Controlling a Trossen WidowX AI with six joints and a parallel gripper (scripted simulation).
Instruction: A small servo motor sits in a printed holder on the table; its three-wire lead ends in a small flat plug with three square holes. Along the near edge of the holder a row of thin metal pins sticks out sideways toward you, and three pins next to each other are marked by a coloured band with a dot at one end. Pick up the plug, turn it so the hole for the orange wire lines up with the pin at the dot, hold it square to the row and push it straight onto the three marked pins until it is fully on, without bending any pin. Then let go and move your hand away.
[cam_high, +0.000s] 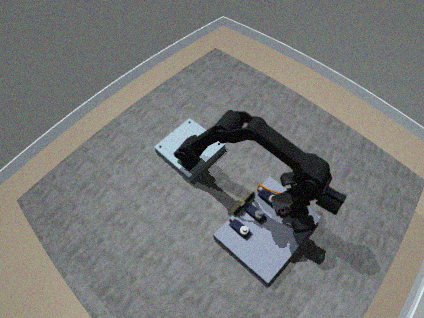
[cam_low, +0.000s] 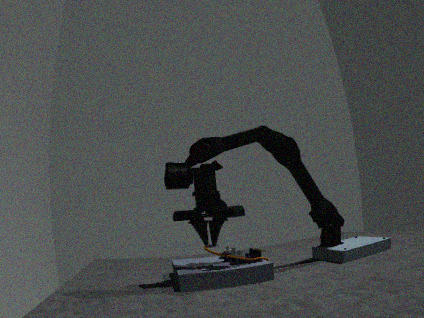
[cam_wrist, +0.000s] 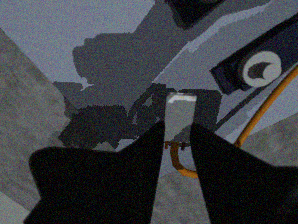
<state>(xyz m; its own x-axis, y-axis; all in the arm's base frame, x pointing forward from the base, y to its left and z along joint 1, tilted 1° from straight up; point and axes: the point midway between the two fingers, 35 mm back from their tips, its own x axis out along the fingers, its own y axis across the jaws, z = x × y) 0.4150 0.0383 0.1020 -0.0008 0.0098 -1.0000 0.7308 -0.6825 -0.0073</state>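
Right now my gripper tip is 140 mm past the red dot, 60 mm to the left of it and 30 mm above it. The rest, counted from my gripper tip: pale grey holder plate (10 mm ahead, 70 mm to the right, 80 mm below).
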